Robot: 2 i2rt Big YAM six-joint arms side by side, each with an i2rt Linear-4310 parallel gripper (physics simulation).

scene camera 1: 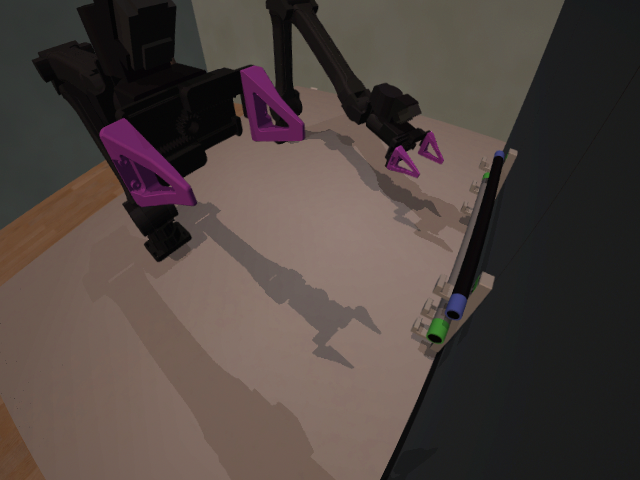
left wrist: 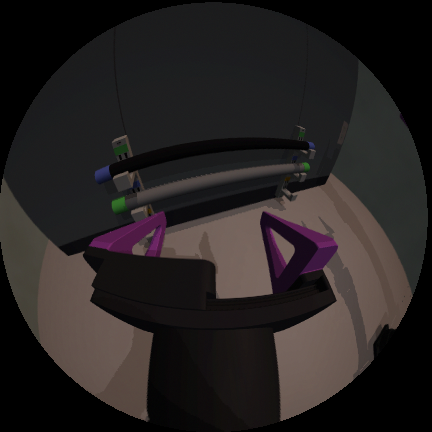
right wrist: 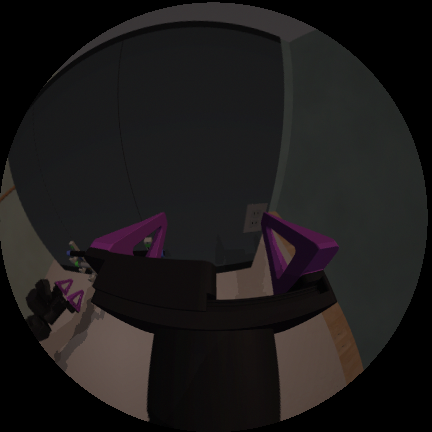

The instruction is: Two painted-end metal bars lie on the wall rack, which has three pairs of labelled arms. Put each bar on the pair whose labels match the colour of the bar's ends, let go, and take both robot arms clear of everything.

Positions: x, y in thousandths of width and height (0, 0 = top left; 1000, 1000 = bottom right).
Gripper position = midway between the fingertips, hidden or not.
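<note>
A dark wall (scene camera 1: 838, 782) and a rack upright (left wrist: 288, 418) are visible. Scene camera 1 shows a grey green-ended bar (scene camera 1: 710, 572) and a black blue-ended bar (scene camera 1: 715, 630); the left wrist view also shows the grey green-ended bar (left wrist: 388, 441) and the black blue-ended bar (left wrist: 362, 362). The right gripper (scene camera 1: 398, 332) is visible, as is the left gripper (scene camera 1: 674, 351). The left wrist view likewise contains the left gripper (left wrist: 492, 501).
</note>
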